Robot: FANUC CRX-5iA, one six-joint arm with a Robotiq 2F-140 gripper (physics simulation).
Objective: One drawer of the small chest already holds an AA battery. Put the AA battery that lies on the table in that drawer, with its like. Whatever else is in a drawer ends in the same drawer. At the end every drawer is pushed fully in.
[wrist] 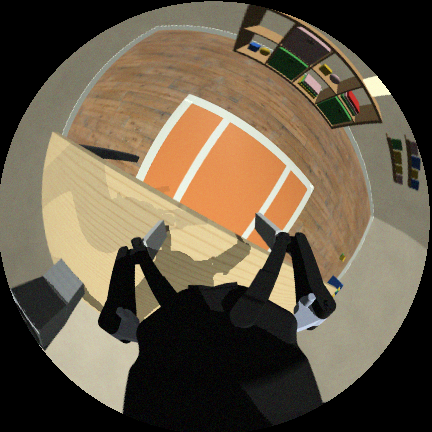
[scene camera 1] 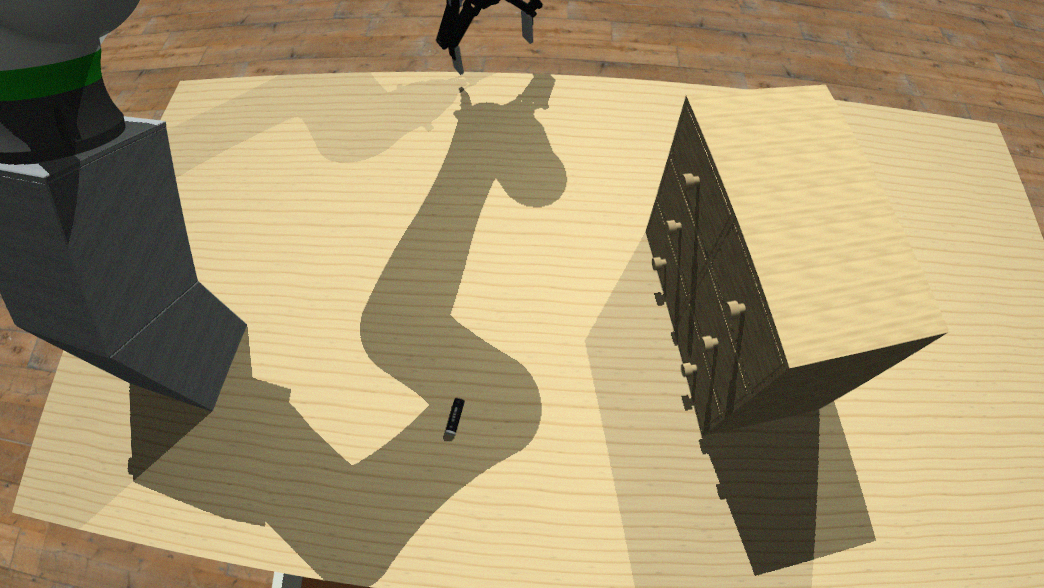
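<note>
A small black AA battery with a silver end lies on the table in the arm's shadow, left of the chest. The small wooden chest stands at the right with its dark front turned left. Several drawers with round knobs show on that front, and all look pushed in. What they hold is hidden. My gripper is open and empty, high up near the table's far edge, well away from the battery and the chest. The battery and the chest do not show in the wrist view.
The grey robot base stands at the table's left side. Beyond the far edge, the wrist view shows a wooden floor with an orange mat with white lines, and a shelf unit by the wall.
</note>
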